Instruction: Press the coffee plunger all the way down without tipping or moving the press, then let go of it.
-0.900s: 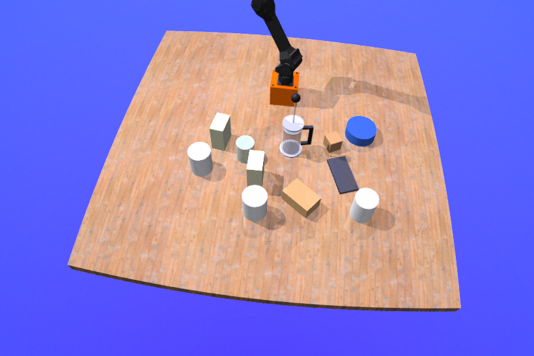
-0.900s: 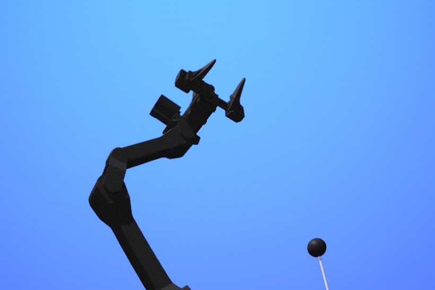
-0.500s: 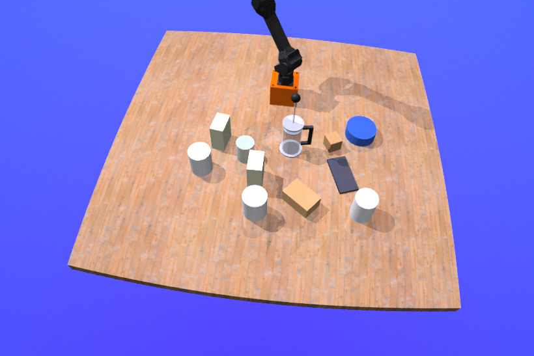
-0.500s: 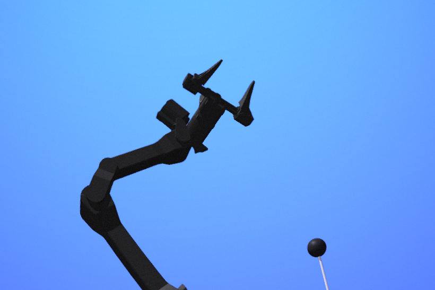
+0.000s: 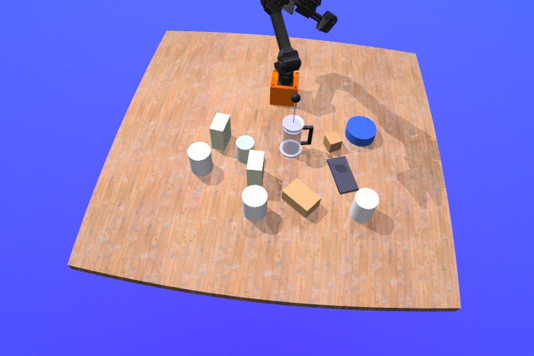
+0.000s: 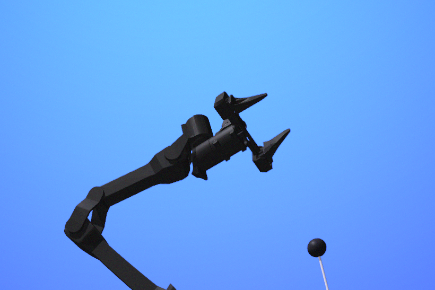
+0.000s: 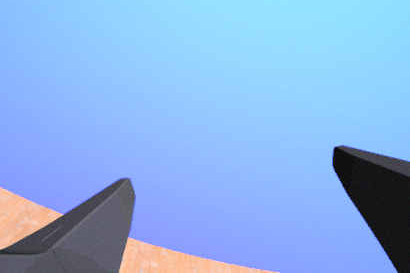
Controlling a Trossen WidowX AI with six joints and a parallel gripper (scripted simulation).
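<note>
Right now the glass coffee press is 43 cm below my gripper tip and 1 cm to the left of it. The rest, counted from my gripper tip: tan box (54 cm below, 23 cm ahead, 4 cm to the left); brown cube (54 cm below, 15 cm to the left, 3 cm behind); dark slab (56 cm below, 18 cm to the left, 10 cm ahead).
</note>
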